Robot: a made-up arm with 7 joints. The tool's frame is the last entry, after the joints.
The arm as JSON. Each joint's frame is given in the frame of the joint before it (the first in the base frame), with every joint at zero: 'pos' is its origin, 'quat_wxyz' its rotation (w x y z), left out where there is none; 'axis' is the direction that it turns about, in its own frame. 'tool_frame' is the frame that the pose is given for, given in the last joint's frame.
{
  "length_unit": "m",
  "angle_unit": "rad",
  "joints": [
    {
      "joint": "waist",
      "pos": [
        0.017,
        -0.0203,
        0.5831
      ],
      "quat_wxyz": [
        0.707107,
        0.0,
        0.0,
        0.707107
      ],
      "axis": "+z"
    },
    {
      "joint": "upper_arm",
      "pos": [
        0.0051,
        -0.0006,
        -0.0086
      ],
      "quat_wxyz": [
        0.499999,
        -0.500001,
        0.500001,
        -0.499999
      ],
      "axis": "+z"
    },
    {
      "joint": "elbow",
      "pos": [
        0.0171,
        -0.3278,
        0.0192
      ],
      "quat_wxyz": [
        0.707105,
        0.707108,
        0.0,
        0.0
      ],
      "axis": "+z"
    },
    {
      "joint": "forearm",
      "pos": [
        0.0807,
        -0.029,
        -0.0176
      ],
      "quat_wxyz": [
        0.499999,
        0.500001,
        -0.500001,
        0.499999
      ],
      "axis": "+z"
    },
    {
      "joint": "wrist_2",
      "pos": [
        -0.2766,
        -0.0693,
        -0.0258
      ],
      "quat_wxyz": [
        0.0,
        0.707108,
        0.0,
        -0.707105
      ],
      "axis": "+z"
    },
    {
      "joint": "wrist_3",
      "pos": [
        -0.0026,
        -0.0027,
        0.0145
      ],
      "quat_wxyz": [
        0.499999,
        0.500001,
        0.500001,
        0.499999
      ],
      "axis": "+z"
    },
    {
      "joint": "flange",
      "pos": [
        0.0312,
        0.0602,
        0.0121
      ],
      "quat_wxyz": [
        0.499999,
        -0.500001,
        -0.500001,
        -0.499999
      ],
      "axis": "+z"
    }
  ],
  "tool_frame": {
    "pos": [
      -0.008,
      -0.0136,
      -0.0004
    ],
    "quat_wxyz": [
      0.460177,
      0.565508,
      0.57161,
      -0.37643
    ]
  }
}
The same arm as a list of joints. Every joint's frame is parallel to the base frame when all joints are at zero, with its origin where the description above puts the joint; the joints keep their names.
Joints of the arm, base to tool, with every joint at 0 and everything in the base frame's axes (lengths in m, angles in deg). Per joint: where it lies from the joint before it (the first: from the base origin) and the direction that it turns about. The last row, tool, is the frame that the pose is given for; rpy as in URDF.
waist: axis +z offset 0.017 -0.0203 0.5831
upper_arm: axis +y offset 0.0006 0.0051 -0.0086
elbow: axis +z offset 0.0171 0.0192 0.3278
forearm: axis -y offset 0.0807 -0.029 -0.0176
wrist_2: axis -z offset 0.0693 0.0258 -0.2766
wrist_3: axis +y offset -0.0027 -0.0026 -0.0145
flange: axis -z offset 0.0312 0.0121 -0.0602
tool: offset -0.0136 -0.008 0.0004 rpy -17.09 -72.14 11.88

